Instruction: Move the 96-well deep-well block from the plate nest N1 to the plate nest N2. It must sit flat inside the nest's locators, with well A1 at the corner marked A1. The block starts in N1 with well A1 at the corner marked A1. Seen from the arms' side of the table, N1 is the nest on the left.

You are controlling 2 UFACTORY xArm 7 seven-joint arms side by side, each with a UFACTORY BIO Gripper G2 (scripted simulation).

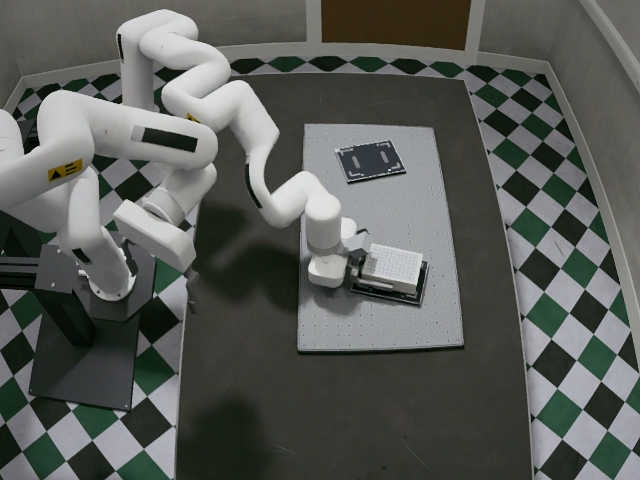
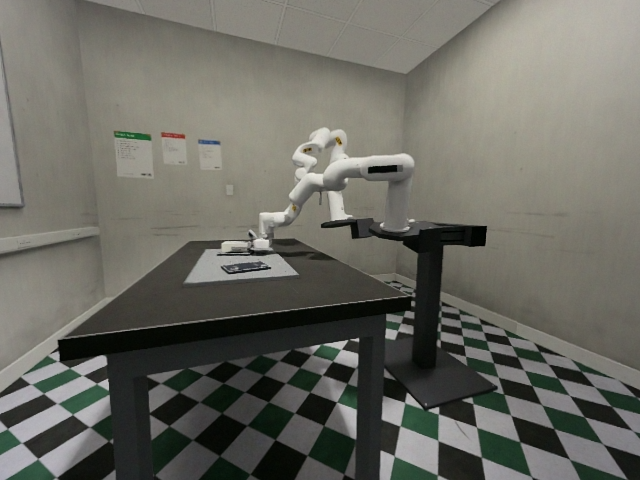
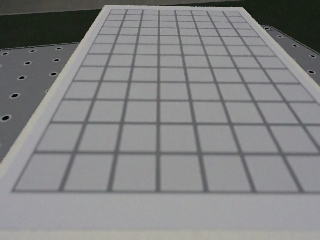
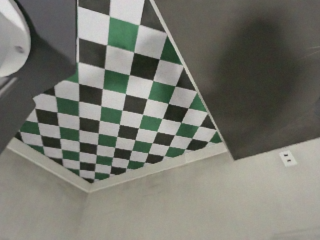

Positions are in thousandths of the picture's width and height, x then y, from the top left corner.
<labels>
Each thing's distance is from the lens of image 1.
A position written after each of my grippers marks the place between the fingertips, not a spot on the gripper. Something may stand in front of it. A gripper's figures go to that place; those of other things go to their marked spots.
my left gripper (image 1: 621,564): 138 cm
my right gripper (image 1: 255,607): 112 cm
white deep-well block (image 1: 624,557): 136 cm
</labels>
